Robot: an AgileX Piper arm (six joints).
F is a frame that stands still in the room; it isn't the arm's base.
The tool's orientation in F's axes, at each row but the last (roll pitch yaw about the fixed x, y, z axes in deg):
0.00, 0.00, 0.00
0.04, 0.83, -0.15
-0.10, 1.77, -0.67
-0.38, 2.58, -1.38
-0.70, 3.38, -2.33
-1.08, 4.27, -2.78
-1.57, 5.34, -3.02
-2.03, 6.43, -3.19
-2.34, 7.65, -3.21
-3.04, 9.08, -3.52
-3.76, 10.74, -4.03
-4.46, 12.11, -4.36
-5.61, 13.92, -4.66
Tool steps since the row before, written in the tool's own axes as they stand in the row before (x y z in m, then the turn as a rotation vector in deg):
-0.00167, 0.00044, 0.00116, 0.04, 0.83, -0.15
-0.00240, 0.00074, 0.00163, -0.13, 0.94, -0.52
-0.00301, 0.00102, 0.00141, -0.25, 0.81, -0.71
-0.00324, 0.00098, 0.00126, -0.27, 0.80, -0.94
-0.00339, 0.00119, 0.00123, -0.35, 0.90, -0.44
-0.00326, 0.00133, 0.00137, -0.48, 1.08, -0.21
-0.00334, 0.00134, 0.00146, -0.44, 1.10, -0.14
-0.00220, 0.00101, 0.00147, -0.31, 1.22, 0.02
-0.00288, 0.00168, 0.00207, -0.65, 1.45, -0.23
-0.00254, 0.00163, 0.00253, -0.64, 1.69, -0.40
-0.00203, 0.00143, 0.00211, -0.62, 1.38, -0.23
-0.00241, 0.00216, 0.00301, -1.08, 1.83, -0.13
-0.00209, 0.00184, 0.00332, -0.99, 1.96, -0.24
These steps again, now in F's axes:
-0.00167, 0.00044, 0.00116, 0.04, 0.83, -0.15
-0.00237, 0.00075, 0.00167, -0.14, 0.94, -0.52
-0.00295, 0.00106, 0.00150, -0.26, 0.81, -0.70
-0.00316, 0.00106, 0.00140, -0.29, 0.80, -0.93
-0.00326, 0.00134, 0.00141, -0.34, 0.91, -0.43
-0.00308, 0.00151, 0.00158, -0.44, 1.10, -0.19
-0.00312, 0.00155, 0.00173, -0.40, 1.12, -0.13
-0.00196, 0.00117, 0.00167, -0.24, 1.24, 0.01
-0.00249, 0.00191, 0.00237, -0.60, 1.48, -0.20
-0.00201, 0.00189, 0.00281, -0.61, 1.71, -0.38
-0.00151, 0.00168, 0.00235, -0.57, 1.41, -0.20
-0.00158, 0.00251, 0.00328, -0.97, 1.89, -0.04
-0.00110, 0.00225, 0.00354, -0.90, 2.01, -0.18

